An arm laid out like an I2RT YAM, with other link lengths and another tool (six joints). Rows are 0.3 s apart.
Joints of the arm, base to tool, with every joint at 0 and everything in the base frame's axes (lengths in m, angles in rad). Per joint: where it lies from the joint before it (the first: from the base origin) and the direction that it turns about. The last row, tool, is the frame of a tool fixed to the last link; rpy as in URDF.
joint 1: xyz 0.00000 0.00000 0.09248 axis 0 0 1
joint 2: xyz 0.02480 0.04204 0.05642 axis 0 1 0
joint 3: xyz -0.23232 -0.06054 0.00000 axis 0 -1 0
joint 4: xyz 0.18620 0.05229 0.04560 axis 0 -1 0
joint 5: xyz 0.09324 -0.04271 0.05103 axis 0 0 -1
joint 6: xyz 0.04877 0.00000 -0.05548 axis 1 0 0
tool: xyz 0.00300 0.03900 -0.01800 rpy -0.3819 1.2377 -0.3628
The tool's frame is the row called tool.
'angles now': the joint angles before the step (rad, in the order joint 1, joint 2, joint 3, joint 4, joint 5, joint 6). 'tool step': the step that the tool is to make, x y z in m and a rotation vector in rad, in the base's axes. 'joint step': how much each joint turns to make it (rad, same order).
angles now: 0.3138, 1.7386, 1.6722, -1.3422, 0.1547, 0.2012
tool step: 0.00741, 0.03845, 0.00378, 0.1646, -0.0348, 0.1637
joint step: 0.0927, 0.0526, 0.0492, 0.0972, -0.1533, -0.0404
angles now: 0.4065, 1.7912, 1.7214, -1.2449, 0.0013, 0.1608
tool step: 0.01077, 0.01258, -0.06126, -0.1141, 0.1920, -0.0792
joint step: 0.0282, 0.1896, -0.0458, 0.0110, 0.0408, 0.1023
